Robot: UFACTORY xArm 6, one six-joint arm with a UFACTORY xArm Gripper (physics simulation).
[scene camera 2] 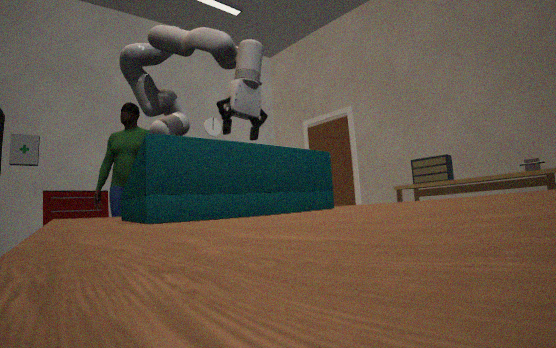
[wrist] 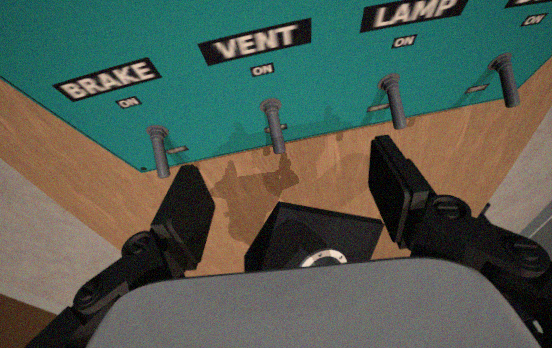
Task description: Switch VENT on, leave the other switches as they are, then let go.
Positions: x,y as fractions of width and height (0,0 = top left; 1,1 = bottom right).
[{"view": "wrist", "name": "my gripper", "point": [0.52,0.50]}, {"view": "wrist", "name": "teal switch panel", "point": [0.37,0.24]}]
